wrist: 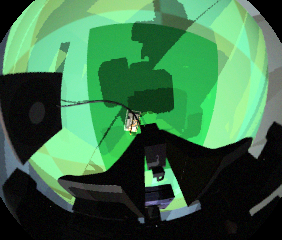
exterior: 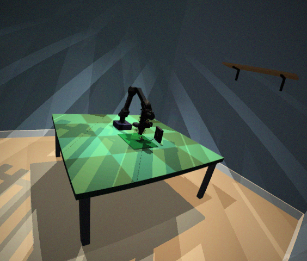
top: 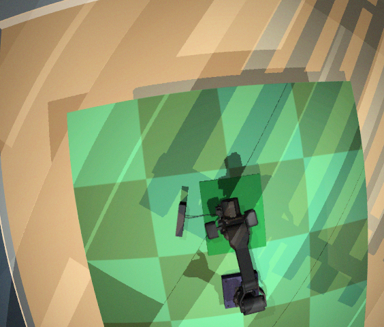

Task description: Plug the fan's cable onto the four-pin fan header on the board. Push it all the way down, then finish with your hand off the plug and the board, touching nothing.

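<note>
Now: gripper tip 1 cm past the white four-pin header, 2 cm to the right of it and 6 cm above it. Round my gripper tip: black fan 2 cm ahead, 17 cm to the left, 1 cm below; then dark plug 1 cm behind, 1 cm above; then green board 1 cm ahead, 3 cm to the right, 8 cm below.
</note>
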